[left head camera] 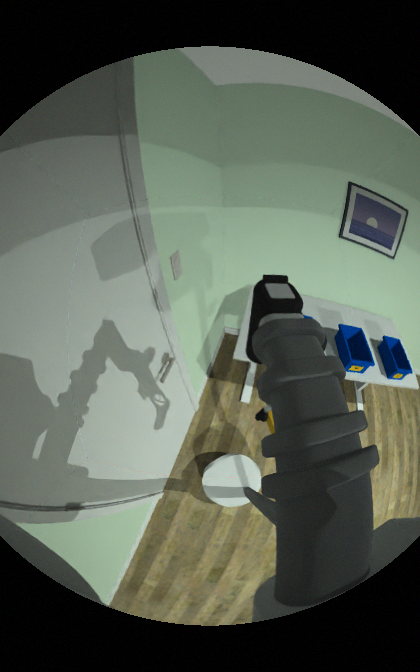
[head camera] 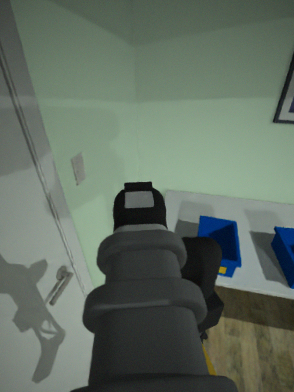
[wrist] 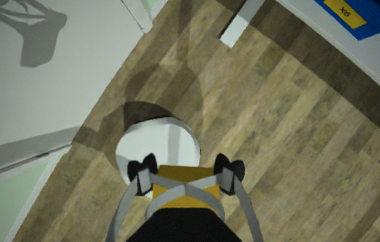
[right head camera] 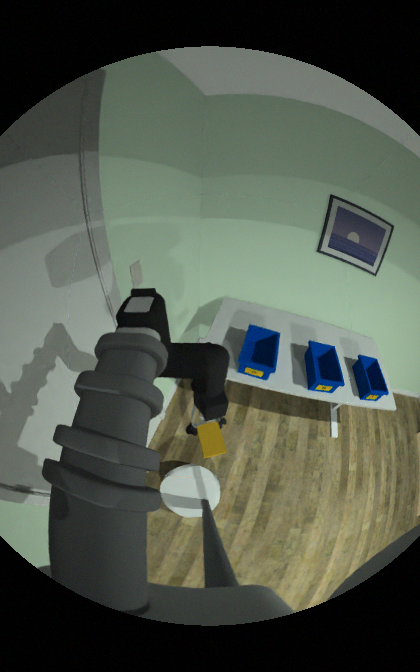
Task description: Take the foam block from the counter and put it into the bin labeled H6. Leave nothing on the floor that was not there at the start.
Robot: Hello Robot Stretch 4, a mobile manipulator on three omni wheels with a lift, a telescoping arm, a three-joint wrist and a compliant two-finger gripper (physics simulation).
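Places are measured from the robot's base along level axes (x back, y right, z up), in millimetres.
Where they show: gripper, between the fingertips: (wrist: 186, 166); robot's base, origin of its link: (wrist: 161, 152).
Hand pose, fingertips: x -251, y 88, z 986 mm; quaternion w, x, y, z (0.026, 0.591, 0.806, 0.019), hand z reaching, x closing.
Note:
Things, the pixels of their top centre, and the offset from my fingertips. "pt": a spot on its surface instead.
- yellow foam block, centre of its top: (wrist: 183, 227) (head camera: 196, 362) dx +42, dy +12, dz +50 mm
- left bin, a spot on its surface: (head camera: 229, 266) pt dx -343, dy +306, dz -199 mm
- bin label, centre of its top: (wrist: 351, 7) dx -375, dy +260, dz -225 mm
- grey-white door with a handle, a spot on its surface: (head camera: 60, 286) pt dx -229, dy -373, dz -80 mm
My gripper (right head camera: 206, 426) (wrist: 186, 166) is shut on the yellow foam block (right head camera: 213, 442) (wrist: 186, 201), which sits between the two fingertips, high above the floor. In the head view, the arm hides most of the gripper. Three blue bins with yellow labels stand in a row on the white table: a left bin (right head camera: 247, 346) (head camera: 229, 266), a middle bin (right head camera: 313, 365) and a right bin (right head camera: 361, 376). The block is in front of and below the left bin in the right head view. A bin label (wrist: 345, 12) in the wrist view looks like X6. The other labels are too small to read.
The white table (right head camera: 287, 374) stands along the green wall, with a leg (wrist: 239, 26) near the corner. A grey-white door with a handle (head camera: 60, 286) (left head camera: 166, 367) is close on the left. A white round disc (left head camera: 230, 469) (wrist: 150, 142) lies below the block. A framed picture (right head camera: 355, 235) hangs above the table.

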